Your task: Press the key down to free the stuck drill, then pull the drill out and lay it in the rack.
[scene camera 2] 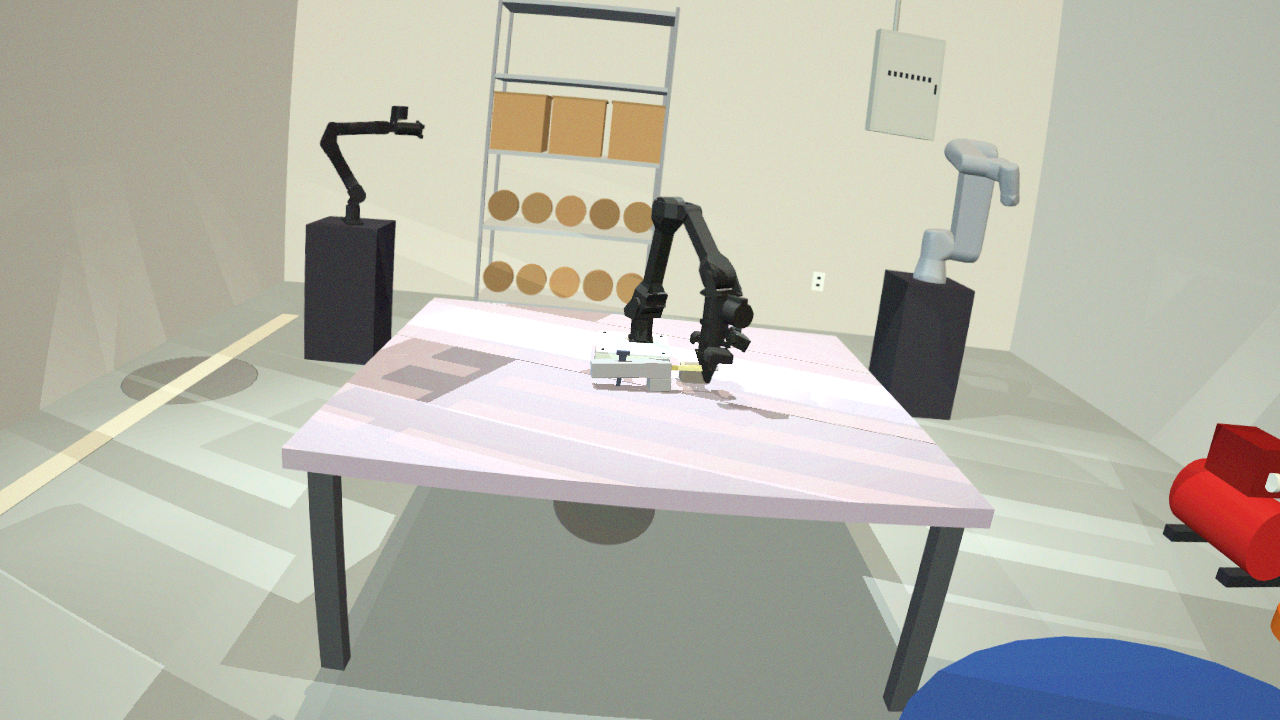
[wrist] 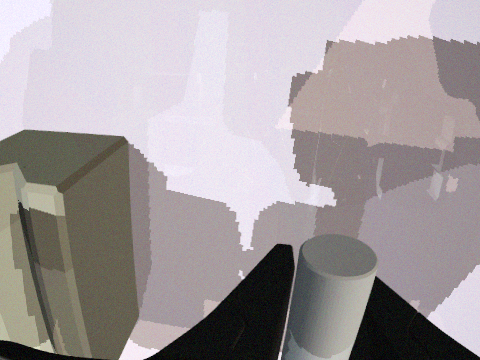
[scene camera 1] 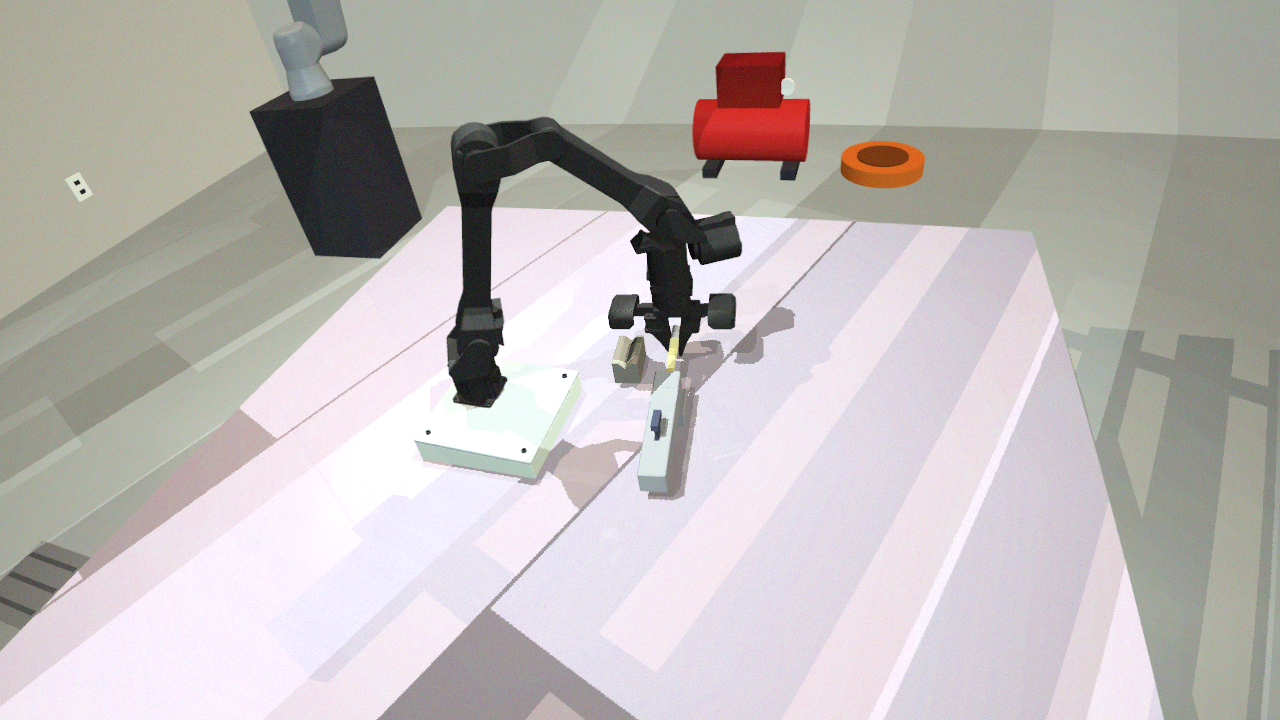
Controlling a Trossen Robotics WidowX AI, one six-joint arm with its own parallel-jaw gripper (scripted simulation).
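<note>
My gripper is holding a drill, and you can see the gripper in scene camera 2 and in the wrist view as well. I can see a pale housing block too, and a rack.
</note>
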